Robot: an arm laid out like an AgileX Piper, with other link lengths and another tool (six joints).
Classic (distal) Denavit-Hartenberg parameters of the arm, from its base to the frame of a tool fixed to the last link. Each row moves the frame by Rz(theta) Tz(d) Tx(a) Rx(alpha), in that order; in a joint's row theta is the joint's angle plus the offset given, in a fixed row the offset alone. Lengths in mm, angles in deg.
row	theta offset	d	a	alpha
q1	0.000	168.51	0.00	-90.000
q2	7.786	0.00	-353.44	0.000
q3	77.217	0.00	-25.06	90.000
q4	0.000	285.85	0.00	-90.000
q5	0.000	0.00	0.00	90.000
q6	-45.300	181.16	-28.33	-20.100
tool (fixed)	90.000	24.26	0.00	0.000
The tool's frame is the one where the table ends.
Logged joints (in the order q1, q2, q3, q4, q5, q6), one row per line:
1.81 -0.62 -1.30 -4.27 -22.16 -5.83
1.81 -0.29 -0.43 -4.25 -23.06 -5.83
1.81 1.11 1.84 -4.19 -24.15 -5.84
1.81 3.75 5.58 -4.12 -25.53 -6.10
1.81 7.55 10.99 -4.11 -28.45 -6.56
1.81 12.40 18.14 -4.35 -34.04 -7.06
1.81 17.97 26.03 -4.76 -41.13 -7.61
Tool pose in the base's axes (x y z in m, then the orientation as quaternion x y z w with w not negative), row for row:
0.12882 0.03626 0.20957 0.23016 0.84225 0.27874 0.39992
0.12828 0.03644 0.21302 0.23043 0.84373 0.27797 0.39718
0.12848 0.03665 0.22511 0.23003 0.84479 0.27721 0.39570
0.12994 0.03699 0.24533 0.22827 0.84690 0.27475 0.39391
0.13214 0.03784 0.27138 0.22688 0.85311 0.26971 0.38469
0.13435 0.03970 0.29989 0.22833 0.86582 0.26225 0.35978
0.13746 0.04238 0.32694 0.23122 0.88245 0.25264 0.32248
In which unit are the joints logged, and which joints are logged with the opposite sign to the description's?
The joints are logged in degrees. Opposite sign: q3, q4, q5.
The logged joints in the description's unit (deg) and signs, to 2 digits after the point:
1.81 -0.62 1.30 4.27 22.16 -5.83
1.81 -0.29 0.43 4.25 23.06 -5.83
1.81 1.11 -1.84 4.19 24.15 -5.84
1.81 3.75 -5.58 4.12 25.53 -6.10
1.81 7.55 -10.99 4.11 28.45 -6.56
1.81 12.40 -18.14 4.35 34.04 -7.06
1.81 17.97 -26.03 4.76 41.13 -7.61

